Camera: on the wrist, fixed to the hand. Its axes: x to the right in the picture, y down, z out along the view.
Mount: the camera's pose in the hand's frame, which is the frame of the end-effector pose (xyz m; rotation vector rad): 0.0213 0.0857 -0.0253 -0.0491 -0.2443 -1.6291
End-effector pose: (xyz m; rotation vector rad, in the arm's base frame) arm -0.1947 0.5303 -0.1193 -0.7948 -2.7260 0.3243
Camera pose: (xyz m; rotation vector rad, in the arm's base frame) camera -0.1618 0.6160 -0.1161 1.5270 -2.5864 -0.0510
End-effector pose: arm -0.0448 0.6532 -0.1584 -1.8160 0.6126 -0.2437
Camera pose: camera -0.0629 0.6026 -0.2329 -1.9379 -1.1639 -1.0321
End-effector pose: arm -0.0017 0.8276 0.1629 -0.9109 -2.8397 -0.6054
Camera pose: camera 0.0297 0.8925 0.2198 -1.2465 2.3554 0.4388
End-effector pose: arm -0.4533 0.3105 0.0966 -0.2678 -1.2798 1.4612
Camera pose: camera -0.4905 0.3594 0.0283 0.8069 -1.1399 0.0372
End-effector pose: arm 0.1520 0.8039 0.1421 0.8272 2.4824 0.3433
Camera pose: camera 0.1659 0.8822 0.1881 -1.1476 2.0804 -0.2774
